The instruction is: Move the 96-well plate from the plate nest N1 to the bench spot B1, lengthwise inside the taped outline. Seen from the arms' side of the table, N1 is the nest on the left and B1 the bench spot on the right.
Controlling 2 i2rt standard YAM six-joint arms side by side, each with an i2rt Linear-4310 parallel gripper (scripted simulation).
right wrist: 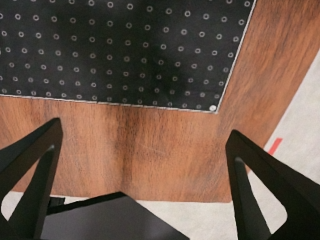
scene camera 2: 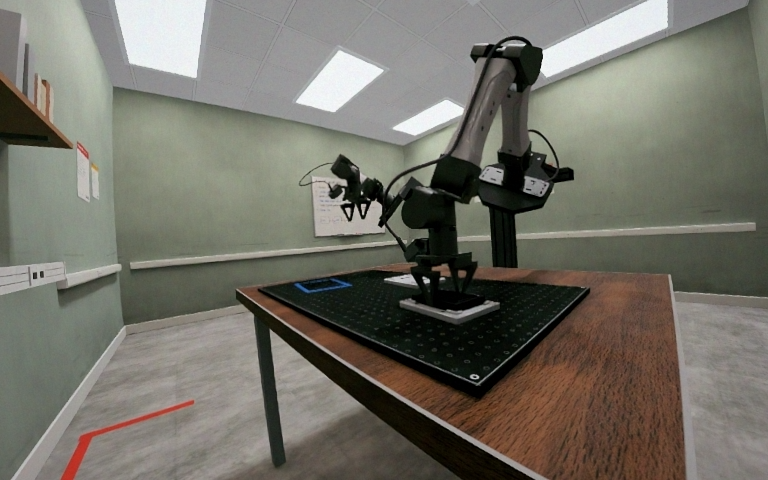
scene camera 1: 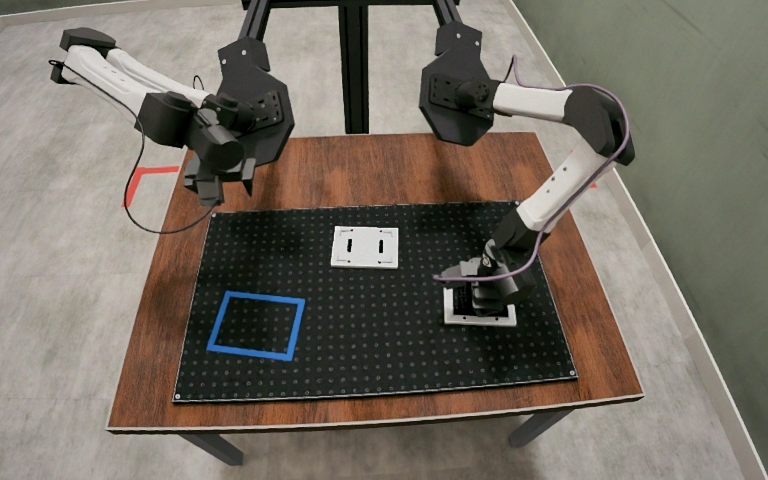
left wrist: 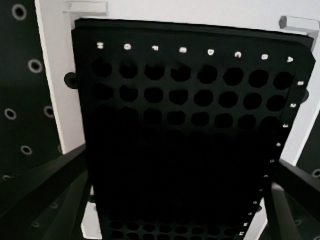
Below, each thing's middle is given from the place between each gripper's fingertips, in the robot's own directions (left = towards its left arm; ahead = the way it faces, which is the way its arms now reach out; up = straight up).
Right now my left hand is right at the black 96-well plate [scene camera 2: 452, 300].
Right now the black 96-well plate is 22 cm ahead of my right hand [scene camera 1: 229, 196], 53 cm to the left of it and 22 cm below it.
